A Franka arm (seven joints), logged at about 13 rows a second.
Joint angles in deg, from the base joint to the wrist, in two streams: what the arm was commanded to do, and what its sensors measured. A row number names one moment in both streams.
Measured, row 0: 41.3 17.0 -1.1 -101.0 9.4 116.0 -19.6
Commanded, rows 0 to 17: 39.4 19.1 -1.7 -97.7 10.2 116.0 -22.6; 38.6 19.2 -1.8 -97.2 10.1 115.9 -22.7; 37.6 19.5 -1.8 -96.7 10.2 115.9 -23.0; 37.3 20.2 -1.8 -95.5 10.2 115.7 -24.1; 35.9 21.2 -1.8 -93.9 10.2 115.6 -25.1; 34.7 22.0 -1.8 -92.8 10.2 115.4 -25.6; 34.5 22.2 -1.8 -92.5 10.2 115.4 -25.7; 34.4 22.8 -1.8 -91.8 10.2 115.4 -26.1; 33.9 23.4 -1.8 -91.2 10.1 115.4 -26.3; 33.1 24.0 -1.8 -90.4 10.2 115.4 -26.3; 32.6 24.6 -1.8 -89.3 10.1 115.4 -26.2; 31.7 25.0 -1.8 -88.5 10.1 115.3 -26.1; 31.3 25.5 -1.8 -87.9 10.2 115.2 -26.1; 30.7 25.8 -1.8 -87.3 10.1 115.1 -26.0; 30.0 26.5 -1.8 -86.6 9.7 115.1 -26.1; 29.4 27.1 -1.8 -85.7 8.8 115.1 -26.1; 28.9 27.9 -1.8 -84.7 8.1 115.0 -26.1; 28.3 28.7 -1.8 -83.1 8.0 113.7 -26.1
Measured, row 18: 29.5 25.9 -1.9 -87.8 9.0 115.8 -24.9
